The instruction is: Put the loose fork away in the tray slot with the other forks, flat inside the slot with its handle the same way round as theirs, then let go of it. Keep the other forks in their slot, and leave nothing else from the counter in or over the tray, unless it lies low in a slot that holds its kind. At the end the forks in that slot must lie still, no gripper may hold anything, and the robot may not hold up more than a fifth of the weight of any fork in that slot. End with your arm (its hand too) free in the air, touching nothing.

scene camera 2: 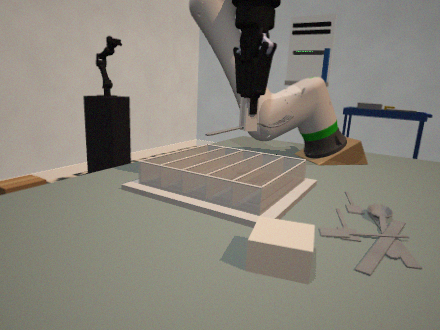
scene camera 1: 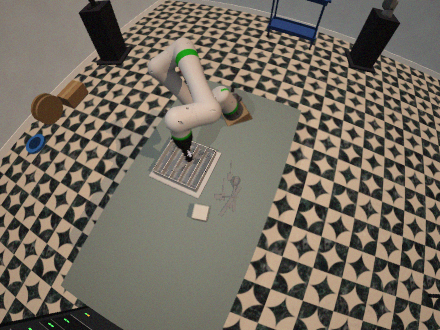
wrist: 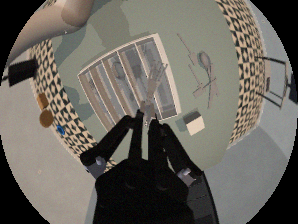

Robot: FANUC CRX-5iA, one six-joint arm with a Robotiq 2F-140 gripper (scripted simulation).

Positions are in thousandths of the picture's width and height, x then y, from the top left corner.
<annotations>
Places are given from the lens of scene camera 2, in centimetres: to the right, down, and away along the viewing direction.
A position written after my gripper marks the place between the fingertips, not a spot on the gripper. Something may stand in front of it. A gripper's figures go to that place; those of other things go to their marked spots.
my gripper (scene camera 2: 562, 395): 6, -7, 64
cream block (scene camera 2: 644, 756): 8, 10, 38
</annotations>
